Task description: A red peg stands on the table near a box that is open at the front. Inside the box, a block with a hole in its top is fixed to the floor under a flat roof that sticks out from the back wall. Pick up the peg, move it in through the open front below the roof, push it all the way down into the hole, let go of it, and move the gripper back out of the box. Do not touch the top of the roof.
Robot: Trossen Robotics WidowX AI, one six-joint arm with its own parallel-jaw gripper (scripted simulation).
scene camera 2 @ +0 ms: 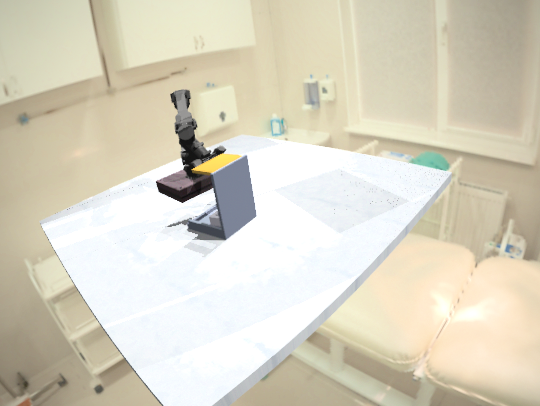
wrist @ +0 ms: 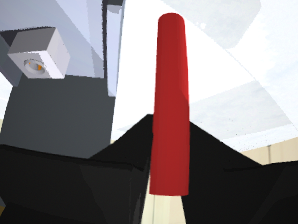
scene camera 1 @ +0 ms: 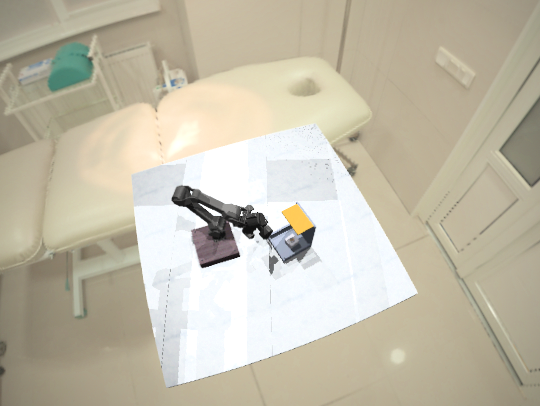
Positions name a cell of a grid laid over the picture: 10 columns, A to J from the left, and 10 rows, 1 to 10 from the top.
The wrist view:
my gripper: F6
red peg: F8, held by my gripper
